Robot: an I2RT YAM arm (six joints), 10 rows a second.
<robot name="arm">
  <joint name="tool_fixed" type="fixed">
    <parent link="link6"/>
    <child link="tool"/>
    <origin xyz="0 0 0" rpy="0 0 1.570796"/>
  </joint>
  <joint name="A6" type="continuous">
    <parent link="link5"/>
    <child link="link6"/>
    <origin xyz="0 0.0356 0.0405" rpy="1.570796 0 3.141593"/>
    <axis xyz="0 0 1"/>
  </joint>
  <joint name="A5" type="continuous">
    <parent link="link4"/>
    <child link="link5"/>
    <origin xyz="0.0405 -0.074 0.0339" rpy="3.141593 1.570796 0"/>
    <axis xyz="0 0 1"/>
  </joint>
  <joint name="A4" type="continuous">
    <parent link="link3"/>
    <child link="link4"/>
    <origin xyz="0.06 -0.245 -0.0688"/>
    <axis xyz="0 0 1"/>
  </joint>
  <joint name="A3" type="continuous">
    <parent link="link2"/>
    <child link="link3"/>
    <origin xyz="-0.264 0 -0.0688" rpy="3.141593 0 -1.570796"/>
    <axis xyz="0 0 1"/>
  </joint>
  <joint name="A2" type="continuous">
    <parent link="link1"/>
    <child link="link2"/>
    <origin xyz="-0.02 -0.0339 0.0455" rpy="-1.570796 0 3.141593"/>
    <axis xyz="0 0 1"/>
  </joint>
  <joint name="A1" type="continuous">
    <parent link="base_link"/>
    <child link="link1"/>
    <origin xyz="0 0 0.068" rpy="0 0 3.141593"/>
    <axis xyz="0 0 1"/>
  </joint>
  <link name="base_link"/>
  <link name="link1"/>
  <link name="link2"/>
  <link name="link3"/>
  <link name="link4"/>
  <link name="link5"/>
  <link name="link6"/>
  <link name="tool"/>
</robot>
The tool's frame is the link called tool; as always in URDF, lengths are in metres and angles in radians. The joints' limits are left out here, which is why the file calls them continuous.
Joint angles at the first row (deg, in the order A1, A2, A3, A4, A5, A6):
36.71, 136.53, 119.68, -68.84, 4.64, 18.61
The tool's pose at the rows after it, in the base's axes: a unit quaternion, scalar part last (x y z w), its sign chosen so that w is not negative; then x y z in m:
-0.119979 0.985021 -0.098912 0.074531 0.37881 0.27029 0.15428
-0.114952 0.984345 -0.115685 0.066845 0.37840 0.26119 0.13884
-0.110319 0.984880 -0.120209 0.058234 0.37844 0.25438 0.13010
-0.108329 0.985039 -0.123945 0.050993 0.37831 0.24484 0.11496
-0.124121 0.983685 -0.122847 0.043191 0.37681 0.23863 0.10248
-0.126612 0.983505 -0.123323 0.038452 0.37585 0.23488 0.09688
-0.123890 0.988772 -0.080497 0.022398 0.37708 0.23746 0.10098
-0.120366 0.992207 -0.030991 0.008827 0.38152 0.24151 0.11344
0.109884 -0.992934 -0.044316 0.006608 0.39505 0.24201 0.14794
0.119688 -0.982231 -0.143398 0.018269 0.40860 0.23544 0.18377
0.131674 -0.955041 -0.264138 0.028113 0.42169 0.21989 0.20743
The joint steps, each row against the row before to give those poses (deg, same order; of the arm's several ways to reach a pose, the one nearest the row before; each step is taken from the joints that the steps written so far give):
-0.13, 0.00, -4.29, 1.84, 9.47, 3.85
-0.79, 0.00, -3.58, 1.97, 1.24, -0.02
-0.70, 0.00, -2.03, 1.00, -0.02, -0.03
-0.98, 0.00, -3.57, 2.84, 0.00, -0.65
-0.59, 0.02, -2.92, 2.60, -0.48, -2.38
-0.35, 0.00, -1.36, 0.96, -0.17, -0.59
-0.22, -0.06, 1.05, -0.59, -5.25, 0.02
-0.33, -0.09, 2.93, -1.92, -5.79, 0.00
-1.51, 0.00, 8.02, -5.94, -8.57, -0.26
-2.36, 0.00, 7.82, -4.99, -11.15, -3.09
-3.36, 0.00, 4.51, -2.03, -14.05, -3.95

